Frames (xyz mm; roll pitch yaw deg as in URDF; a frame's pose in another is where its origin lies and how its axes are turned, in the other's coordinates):
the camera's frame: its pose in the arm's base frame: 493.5 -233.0 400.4 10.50 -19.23 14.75
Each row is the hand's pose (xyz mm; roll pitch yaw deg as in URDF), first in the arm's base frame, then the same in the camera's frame.
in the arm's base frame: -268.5 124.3 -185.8 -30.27 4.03 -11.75
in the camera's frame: -803.0 468.4 -433.4 -48.92 15.86 -31.55
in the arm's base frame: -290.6 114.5 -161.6 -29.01 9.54 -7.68
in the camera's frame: -817.5 470.2 -402.5 -47.42 22.36 -29.35
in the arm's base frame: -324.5 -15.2 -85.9 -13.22 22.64 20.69
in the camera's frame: -854.7 372.3 -289.6 -24.73 42.23 -2.12
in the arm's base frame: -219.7 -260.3 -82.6 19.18 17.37 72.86
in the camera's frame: -816.9 111.3 -251.1 31.94 36.02 62.16
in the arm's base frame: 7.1 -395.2 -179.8 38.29 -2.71 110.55
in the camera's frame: -674.2 -101.6 -366.9 58.32 6.00 94.60
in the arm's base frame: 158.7 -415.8 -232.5 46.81 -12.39 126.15
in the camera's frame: -558.1 -176.7 -451.0 68.66 -8.56 105.59
